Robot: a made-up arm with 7 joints. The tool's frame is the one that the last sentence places.
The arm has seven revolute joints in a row. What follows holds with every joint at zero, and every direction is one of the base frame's.
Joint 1 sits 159 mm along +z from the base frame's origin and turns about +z.
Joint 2 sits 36 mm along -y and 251 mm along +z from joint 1 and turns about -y.
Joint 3 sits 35 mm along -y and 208 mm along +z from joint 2 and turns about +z.
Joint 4 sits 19 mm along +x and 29 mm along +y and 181 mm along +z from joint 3 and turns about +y.
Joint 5 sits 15 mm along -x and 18 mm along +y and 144 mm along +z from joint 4 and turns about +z.
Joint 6 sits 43 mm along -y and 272 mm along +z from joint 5 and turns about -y.
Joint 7 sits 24 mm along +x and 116 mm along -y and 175 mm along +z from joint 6 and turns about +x.
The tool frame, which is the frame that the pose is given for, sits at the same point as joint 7; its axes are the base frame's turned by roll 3.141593, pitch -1.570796 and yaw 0 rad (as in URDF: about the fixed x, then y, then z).
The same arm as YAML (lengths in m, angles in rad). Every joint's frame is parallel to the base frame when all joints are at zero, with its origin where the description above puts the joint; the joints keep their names.
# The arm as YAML. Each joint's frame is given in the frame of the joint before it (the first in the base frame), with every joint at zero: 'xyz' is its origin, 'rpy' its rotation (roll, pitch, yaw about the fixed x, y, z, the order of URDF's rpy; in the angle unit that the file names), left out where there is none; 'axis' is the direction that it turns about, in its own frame. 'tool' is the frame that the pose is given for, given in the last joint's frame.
units:
  length: m
  angle: rad
joints:
  - name: joint 1
    type: revolute
    origin:
      xyz: [0.0, 0.0, 0.159]
    axis: [0.0, 0.0, 1.0]
  - name: joint 2
    type: revolute
    origin:
      xyz: [0.0, -0.036, 0.251]
    axis: [0.0, -1.0, 0.0]
  - name: joint 3
    type: revolute
    origin:
      xyz: [0.0, -0.035, 0.208]
    axis: [0.0, 0.0, 1.0]
  - name: joint 4
    type: revolute
    origin:
      xyz: [0.019, 0.029, 0.181]
    axis: [0.0, 1.0, 0.0]
  - name: joint 5
    type: revolute
    origin:
      xyz: [-0.015, 0.018, 0.144]
    axis: [0.0, 0.0, 1.0]
  - name: joint 6
    type: revolute
    origin:
      xyz: [0.0, -0.043, 0.272]
    axis: [0.0, -1.0, 0.0]
  - name: joint 7
    type: revolute
    origin:
      xyz: [0.024, -0.116, 0.175]
    axis: [1.0, 0.0, 0.0]
tool:
  origin:
    xyz: [0.0, 0.0, 0.0]
    rpy: [-3.1416, -1.5708, 0.0]

